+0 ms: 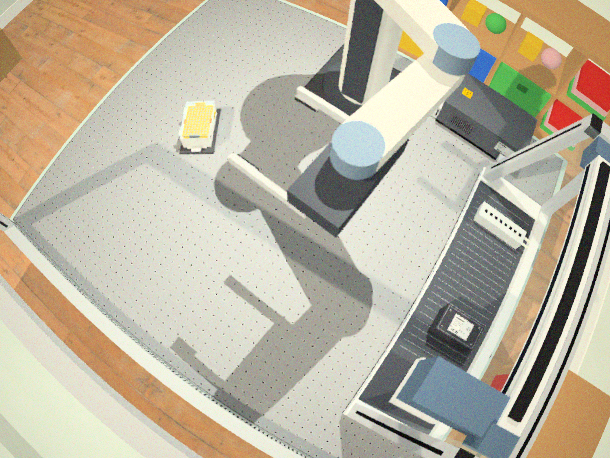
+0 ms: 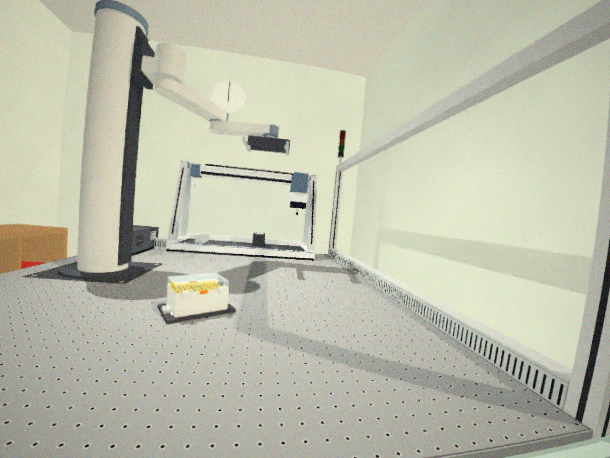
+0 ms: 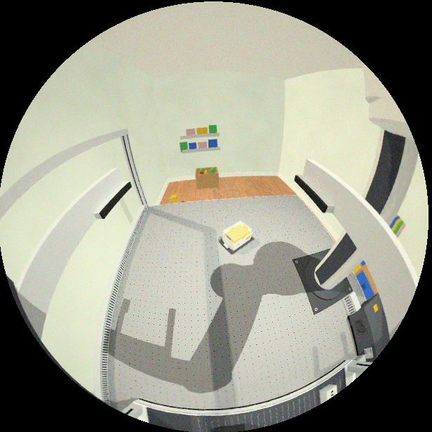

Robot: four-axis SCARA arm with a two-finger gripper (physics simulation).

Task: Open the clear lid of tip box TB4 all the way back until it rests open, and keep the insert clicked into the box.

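Where they show: gripper, fingertip midpoint: [image 1: 265,121] [image 2: 265,141]; arm's base, link origin: [image 1: 361,90] [image 2: 103,272].
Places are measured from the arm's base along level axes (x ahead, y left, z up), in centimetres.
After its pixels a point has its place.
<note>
The tip box [image 1: 192,143] @(x 46.2, y -29.7, z 4.4 cm) [image 2: 201,302] @(x 42.4, y -35.8, z 4.6 cm) [image 3: 234,244] has a white body and stands upright on a dark base plate [image 2: 175,319] @(x 38.0, y -39.5, z 2.0 cm). Its clear lid [image 2: 197,277] @(x 40.0, y -30.8, z 9.0 cm) lies closed over the top. The yellow insert [image 1: 200,119] @(x 39.5, y -31.6, z 7.0 cm) [image 2: 200,286] @(x 41.0, y -31.4, z 7.0 cm) [image 3: 238,233] shows through it, level in the box, with small orange marks at its edge. The lettering TB4 cannot be read. Whether the insert is clicked in is too small to tell. My gripper [image 1: 265,125] @(x 53.1, y 4.0, z 53.2 cm) [image 2: 267,145] @(x 53.1, y 4.0, z 53.2 cm) [image 3: 209,165] is open and empty, fingers wide apart, high above the table and apart from the box.
The arm's column [image 2: 107,150] @(x 3.3, y -6.7, z 41.7 cm) stands on the table near the box. A dark instrument case [image 1: 485,115] @(x -7.9, y 38.1, z 12.8 cm) stands beyond the column. A gantry frame [image 2: 245,171] @(x 41.6, y 62.3, z 49.8 cm) stands over a ribbed deck holding a white rack [image 1: 500,224] @(x 21.4, y 55.8, z 10.7 cm) and a black block [image 1: 454,327] @(x 53.9, y 55.9, z 13.3 cm). A rail [image 2: 470,90] @(x 100.4, y -41.9, z 59.7 cm) runs along one side.
</note>
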